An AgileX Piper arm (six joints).
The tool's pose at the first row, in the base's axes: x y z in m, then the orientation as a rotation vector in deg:
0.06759 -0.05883 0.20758 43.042 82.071 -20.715
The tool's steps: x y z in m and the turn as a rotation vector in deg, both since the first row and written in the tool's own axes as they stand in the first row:
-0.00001 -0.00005 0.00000 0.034 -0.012 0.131
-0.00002 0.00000 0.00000 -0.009 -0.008 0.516
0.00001 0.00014 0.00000 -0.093 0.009 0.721
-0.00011 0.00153 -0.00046 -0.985 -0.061 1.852
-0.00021 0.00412 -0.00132 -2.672 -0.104 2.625
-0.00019 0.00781 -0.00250 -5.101 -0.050 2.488
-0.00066 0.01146 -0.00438 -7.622 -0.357 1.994
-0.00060 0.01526 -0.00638 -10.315 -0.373 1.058
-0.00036 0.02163 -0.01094 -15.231 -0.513 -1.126
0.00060 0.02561 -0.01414 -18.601 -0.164 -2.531
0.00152 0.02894 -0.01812 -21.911 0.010 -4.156
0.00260 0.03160 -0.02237 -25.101 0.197 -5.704
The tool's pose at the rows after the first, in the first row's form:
0.06756 -0.05887 0.20758 43.157 82.002 -20.643
0.06759 -0.05883 0.20760 43.389 81.847 -20.313
0.06768 -0.05873 0.20760 43.468 81.783 -20.087
0.06821 -0.05744 0.20808 43.504 81.311 -18.580
0.06922 -0.05502 0.20885 42.654 81.073 -16.758
0.07070 -0.05157 0.20978 40.603 81.351 -15.061
0.07157 -0.04778 0.21120 38.136 81.423 -13.695
0.07251 -0.04370 0.21215 35.301 81.927 -12.439
0.07320 -0.03604 0.21365 29.763 82.837 -10.537
0.07348 -0.03085 0.21381 26.127 83.754 -9.002
0.07275 -0.02564 0.21388 22.336 84.531 -7.729
0.07140 -0.02069 0.21364 18.690 85.227 -6.474

